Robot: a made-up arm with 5 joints.
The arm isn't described. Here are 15 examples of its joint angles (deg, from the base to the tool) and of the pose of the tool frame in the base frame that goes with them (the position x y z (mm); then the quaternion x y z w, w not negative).
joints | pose
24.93 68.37 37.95 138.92 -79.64 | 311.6 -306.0 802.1 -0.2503 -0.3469 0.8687 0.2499
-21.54 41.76 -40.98 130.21 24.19 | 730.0 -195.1 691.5 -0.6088 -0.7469 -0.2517 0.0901
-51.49 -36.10 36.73 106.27 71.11 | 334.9 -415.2 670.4 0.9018 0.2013 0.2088 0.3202
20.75 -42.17 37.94 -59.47 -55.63 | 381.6 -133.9 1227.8 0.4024 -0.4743 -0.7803 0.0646
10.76 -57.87 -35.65 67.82 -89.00 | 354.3 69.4 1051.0 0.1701 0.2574 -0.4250 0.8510
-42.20 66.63 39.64 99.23 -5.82 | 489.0 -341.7 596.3 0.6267 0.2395 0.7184 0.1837
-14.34 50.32 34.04 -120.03 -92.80 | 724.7 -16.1 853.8 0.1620 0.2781 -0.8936 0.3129
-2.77 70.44 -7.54 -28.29 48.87 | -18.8 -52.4 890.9 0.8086 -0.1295 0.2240 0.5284
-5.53 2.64 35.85 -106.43 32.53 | 592.1 145.3 1014.7 0.2171 -0.8396 -0.4755 0.1475
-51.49 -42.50 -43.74 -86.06 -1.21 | 680.5 -218.3 229.0 -0.5743 -0.1533 -0.6823 0.4255
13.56 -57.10 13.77 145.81 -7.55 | -19.4 -329.7 955.0 0.3953 0.0387 0.4510 0.7993
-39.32 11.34 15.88 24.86 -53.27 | 385.2 194.6 844.4 0.2279 0.1847 -0.2085 0.9330
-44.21 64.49 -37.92 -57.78 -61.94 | 372.8 367.9 593.4 -0.3028 0.3024 -0.3235 0.8440
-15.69 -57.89 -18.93 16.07 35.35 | 421.0 87.4 945.3 0.4781 -0.4661 -0.4206 0.6143
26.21 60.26 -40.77 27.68 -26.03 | -122.5 72.9 1015.2 0.1537 0.1523 0.2542 0.9426
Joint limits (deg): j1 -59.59..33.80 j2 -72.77..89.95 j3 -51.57..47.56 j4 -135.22..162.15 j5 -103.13..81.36
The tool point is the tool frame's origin. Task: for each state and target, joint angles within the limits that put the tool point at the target. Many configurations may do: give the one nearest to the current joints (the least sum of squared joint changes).
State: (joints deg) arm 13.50 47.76 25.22 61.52 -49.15
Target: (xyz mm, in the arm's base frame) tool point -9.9 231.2 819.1
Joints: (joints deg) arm 31.54 27.73 21.50 20.67 -79.15
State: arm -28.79 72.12 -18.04 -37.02 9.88
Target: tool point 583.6 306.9 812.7
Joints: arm -30.85 36.72 -1.06 -69.34 -15.78
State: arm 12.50 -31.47 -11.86 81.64 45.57
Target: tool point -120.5 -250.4 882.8
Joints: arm 33.80 -39.73 -22.52 82.13 32.33
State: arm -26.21 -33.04 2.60 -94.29 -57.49
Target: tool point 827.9 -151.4 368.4
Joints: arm -50.39 -16.29 -2.96 -82.33 -50.96
